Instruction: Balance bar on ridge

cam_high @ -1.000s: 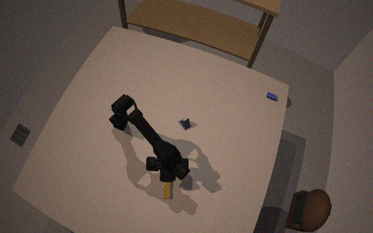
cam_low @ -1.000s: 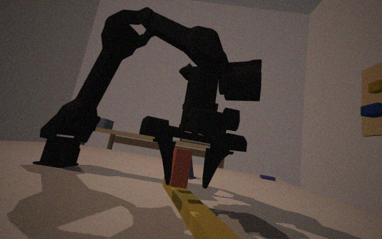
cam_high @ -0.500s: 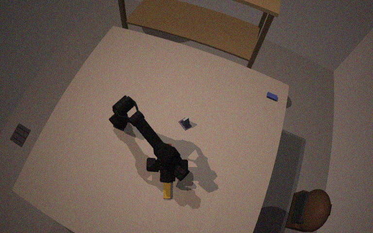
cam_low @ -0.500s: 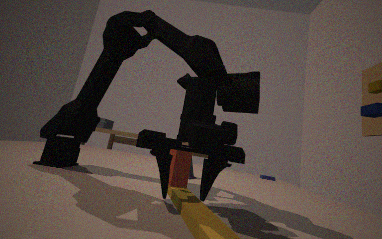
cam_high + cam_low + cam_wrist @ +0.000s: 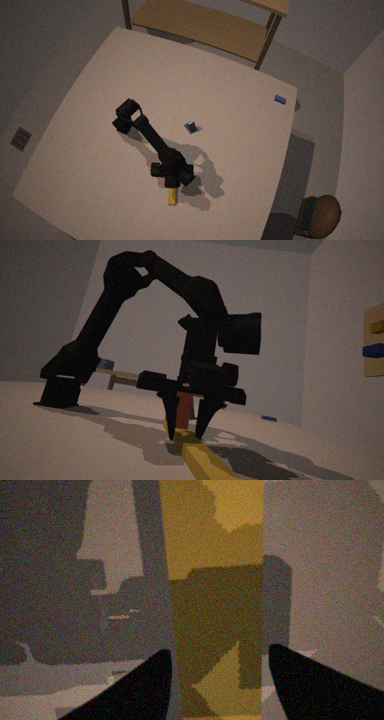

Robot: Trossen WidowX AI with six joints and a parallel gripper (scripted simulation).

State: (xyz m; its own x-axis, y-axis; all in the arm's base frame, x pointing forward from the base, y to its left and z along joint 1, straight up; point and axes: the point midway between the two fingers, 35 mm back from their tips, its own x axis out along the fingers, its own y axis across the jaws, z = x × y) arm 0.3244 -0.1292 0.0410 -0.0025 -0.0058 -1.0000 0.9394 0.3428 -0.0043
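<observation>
The small grey ridge lies 10 mm behind my gripper tip, 260 mm to the left of it and 30 mm above it. From my gripper tip the other things lie so: small blue block: 420 mm ahead, 630 mm to the left.
</observation>
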